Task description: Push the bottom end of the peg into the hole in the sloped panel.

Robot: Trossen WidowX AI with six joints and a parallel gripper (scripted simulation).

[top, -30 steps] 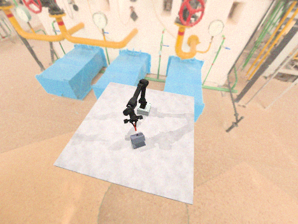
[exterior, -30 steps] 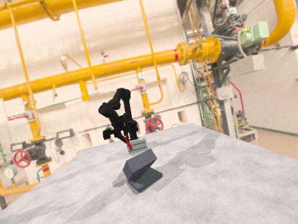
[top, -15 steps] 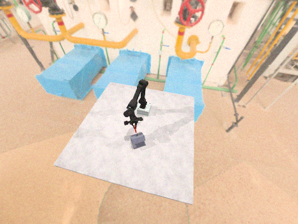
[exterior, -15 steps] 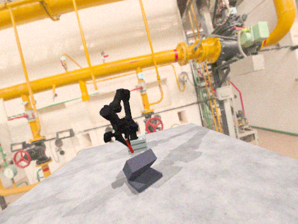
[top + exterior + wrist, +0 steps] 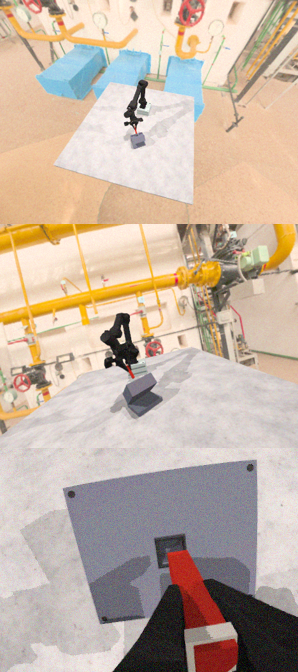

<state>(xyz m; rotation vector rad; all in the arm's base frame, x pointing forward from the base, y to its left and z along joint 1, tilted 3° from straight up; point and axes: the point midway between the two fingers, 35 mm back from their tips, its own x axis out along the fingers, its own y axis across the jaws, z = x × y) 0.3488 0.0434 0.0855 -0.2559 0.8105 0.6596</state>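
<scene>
The grey sloped panel is 80 mm below my gripper tip, 40 mm to the left of it and 40 mm ahead of it. The rest, counted from my gripper tip: red peg: 10 mm to the right, 10 mm behind, 10 mm above.
</scene>
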